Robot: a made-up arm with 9 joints. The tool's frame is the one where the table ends.
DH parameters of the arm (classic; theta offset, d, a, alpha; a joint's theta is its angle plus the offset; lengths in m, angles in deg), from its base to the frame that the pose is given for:
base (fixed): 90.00 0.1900 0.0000 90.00
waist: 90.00 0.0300 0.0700 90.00
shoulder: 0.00 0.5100 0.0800 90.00
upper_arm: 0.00 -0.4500 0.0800 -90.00
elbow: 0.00 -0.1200 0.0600 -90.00
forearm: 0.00 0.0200 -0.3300 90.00
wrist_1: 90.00 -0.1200 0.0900 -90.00
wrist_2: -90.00 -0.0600 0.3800 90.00
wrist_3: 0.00 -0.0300 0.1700 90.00
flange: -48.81 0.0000 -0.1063 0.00
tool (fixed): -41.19 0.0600 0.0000 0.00
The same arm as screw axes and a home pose.
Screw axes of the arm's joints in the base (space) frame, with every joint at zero. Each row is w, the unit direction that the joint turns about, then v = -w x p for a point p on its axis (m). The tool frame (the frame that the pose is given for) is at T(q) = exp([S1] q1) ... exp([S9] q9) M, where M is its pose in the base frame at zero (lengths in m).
S1 = (1, 0, 0, 0.0000, 0.1900, 0.0000)
S2 = (0, 1, 0, -0.2600, 0.0000, 0.0300)
S3 = (-1, 0, 0, 0.0000, -0.3400, 0.5100)
S4 = (0, 1, 0, -0.4200, 0.0000, 0.4800)
S5 = (1, 0, 0, 0.0000, 0.4800, -0.3900)
S6 = (0, 1, 0, -0.1500, 0.0000, 0.5000)
S7 = (0, 0, -1, -0.2700, 0.5900, 0.0000)
S8 = (-1, 0, 0, 0.0000, -0.2100, 0.6500)
S9 = (0, 0, 1, 0.8200, -0.6200, 0.0000)
M: xyz 0.5400 0.7500 0.2700 (m) rpy 0.00 0.00 0.00 (deg, as in URDF)

